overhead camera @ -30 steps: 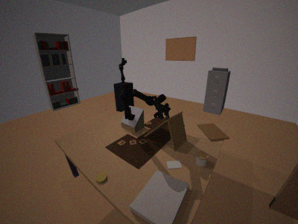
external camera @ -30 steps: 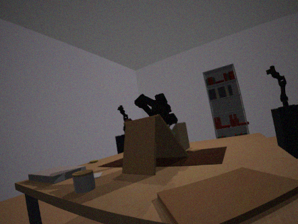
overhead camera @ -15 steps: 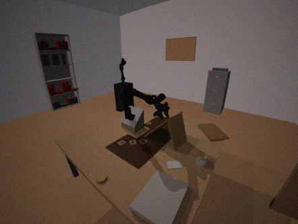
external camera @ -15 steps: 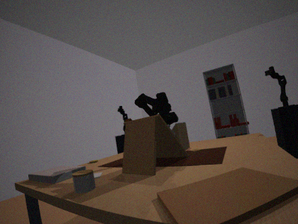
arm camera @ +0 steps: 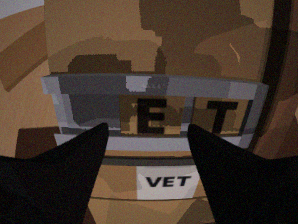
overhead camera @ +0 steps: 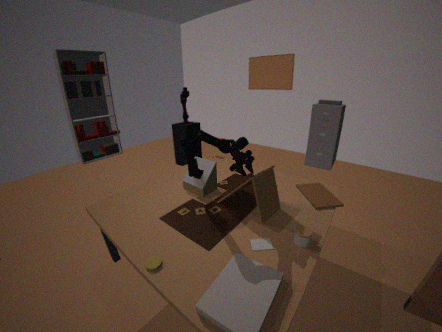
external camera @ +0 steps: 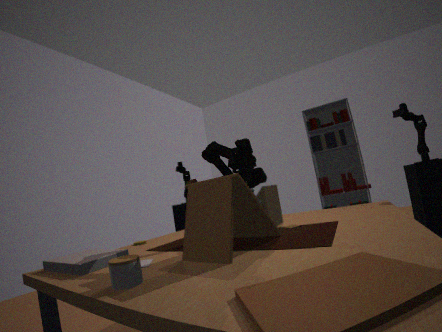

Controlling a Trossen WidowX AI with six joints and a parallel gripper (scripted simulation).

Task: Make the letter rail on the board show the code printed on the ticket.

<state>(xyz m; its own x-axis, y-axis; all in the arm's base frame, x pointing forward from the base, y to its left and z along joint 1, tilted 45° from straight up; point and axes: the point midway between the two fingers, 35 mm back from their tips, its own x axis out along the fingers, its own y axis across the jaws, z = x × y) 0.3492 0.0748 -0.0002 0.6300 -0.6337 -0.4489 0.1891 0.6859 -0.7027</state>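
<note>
The tile marked e lies 20 mm below my gripper tip, 10 mm to the right of it and 10 mm ahead of it. The rest, counted from my gripper tip: dark mat: 190 mm below, 160 mm behind, 70 mm to the right; white ticket: 90 mm below, 50 mm behind, 20 mm to the right; tile marked t: 70 mm to the right, 20 mm below.
</note>
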